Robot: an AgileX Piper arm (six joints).
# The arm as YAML. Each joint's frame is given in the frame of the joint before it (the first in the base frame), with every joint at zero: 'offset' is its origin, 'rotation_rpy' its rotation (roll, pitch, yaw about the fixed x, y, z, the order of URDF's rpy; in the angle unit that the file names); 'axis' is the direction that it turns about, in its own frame. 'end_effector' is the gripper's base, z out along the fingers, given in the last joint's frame.
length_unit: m
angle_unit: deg
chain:
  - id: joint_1
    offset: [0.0, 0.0, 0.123]
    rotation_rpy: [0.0, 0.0, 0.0]
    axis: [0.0, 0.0, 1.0]
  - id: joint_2
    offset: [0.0, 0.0, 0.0]
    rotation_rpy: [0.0, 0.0, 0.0]
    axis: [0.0, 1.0, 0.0]
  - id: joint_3
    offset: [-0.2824, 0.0, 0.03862]
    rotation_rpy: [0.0, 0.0, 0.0]
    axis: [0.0, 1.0, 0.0]
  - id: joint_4
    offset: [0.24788, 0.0, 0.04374]
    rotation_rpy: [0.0, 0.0, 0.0]
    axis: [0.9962, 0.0, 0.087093]
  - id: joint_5
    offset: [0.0, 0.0, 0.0]
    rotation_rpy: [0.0, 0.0, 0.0]
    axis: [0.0, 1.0, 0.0]
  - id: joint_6
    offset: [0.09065, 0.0, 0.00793]
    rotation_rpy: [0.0, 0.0, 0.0]
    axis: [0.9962, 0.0, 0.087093]
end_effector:
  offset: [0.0, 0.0, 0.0]
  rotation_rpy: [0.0, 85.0, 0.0]
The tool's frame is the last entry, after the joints.
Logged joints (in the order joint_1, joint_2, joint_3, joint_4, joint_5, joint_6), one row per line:
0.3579 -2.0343 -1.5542 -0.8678 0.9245 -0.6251
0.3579 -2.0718 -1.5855 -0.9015 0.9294 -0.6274
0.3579 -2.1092 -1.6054 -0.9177 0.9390 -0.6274
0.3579 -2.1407 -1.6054 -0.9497 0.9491 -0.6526
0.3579 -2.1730 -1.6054 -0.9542 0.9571 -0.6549
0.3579 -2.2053 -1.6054 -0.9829 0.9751 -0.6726
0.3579 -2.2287 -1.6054 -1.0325 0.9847 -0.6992
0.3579 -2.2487 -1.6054 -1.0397 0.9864 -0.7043
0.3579 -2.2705 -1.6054 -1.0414 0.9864 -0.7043
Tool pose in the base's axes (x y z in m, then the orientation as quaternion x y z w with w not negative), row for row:
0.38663 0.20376 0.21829 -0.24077 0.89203 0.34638 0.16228
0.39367 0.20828 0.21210 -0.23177 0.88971 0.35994 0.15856
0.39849 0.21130 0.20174 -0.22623 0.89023 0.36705 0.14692
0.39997 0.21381 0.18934 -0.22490 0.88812 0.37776 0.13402
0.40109 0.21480 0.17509 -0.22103 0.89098 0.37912 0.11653
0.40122 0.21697 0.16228 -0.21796 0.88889 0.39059 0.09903
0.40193 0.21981 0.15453 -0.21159 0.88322 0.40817 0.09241
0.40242 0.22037 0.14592 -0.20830 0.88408 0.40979 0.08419
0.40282 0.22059 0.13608 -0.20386 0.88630 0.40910 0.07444
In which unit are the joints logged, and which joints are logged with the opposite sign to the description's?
The joints are logged in radians. Opposite sign: joint_2, joint_4.
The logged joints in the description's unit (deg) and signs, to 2 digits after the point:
20.51 116.56 -89.05 49.72 52.97 -35.82
20.51 118.71 -90.84 51.65 53.25 -35.95
20.51 120.85 -91.98 52.58 53.80 -35.95
20.51 122.65 -91.98 54.41 54.38 -37.39
20.51 124.50 -91.98 54.67 54.84 -37.52
20.51 126.35 -91.98 56.32 55.87 -38.54
20.51 127.70 -91.98 59.16 56.42 -40.06
20.51 128.84 -91.98 59.57 56.52 -40.35
20.51 130.09 -91.98 59.67 56.52 -40.35

